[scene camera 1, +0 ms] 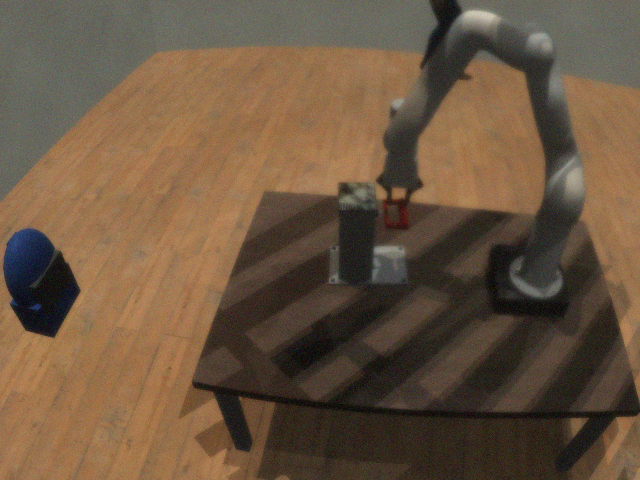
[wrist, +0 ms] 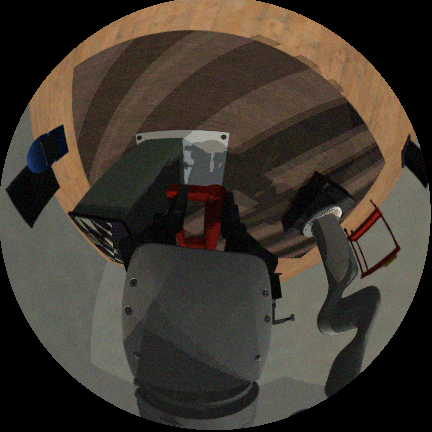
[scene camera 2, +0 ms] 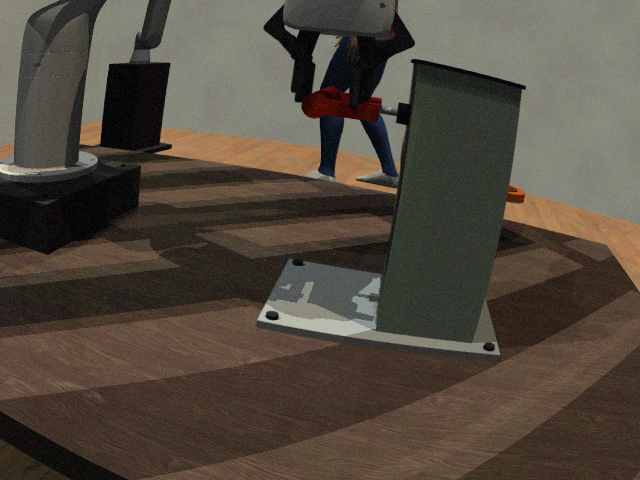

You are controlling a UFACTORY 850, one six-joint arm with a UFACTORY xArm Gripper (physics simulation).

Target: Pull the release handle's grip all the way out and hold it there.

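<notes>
The release handle's grip (scene camera 1: 395, 225) (scene camera 2: 338, 107) (wrist: 214, 220) is a red rectangular loop beside the upper part of a grey-green post (scene camera 1: 356, 242) (scene camera 2: 449, 206) (wrist: 125, 175). A short length of metal rod (scene camera 2: 388, 110) shows between the grip and the post's black collar (scene camera 2: 403, 113). My gripper (scene camera 1: 398, 199) (scene camera 2: 327, 100) (wrist: 205, 197) points down at the grip, its fingers part open. One finger is inside the loop, the other outside its far bar. In the wrist view a gap shows between the inner finger and that bar. The fingertips' lower ends are partly hidden by the grip.
The post stands on a pale bolted plate (scene camera 1: 390, 279) (scene camera 2: 320, 320) (wrist: 160, 135) on the wooden table (scene camera 1: 310, 382) (scene camera 2: 258, 408). My arm's black base (scene camera 1: 527, 304) (scene camera 2: 67, 206) is on the same table. A person's legs (scene camera 2: 330, 144) show behind the gripper.
</notes>
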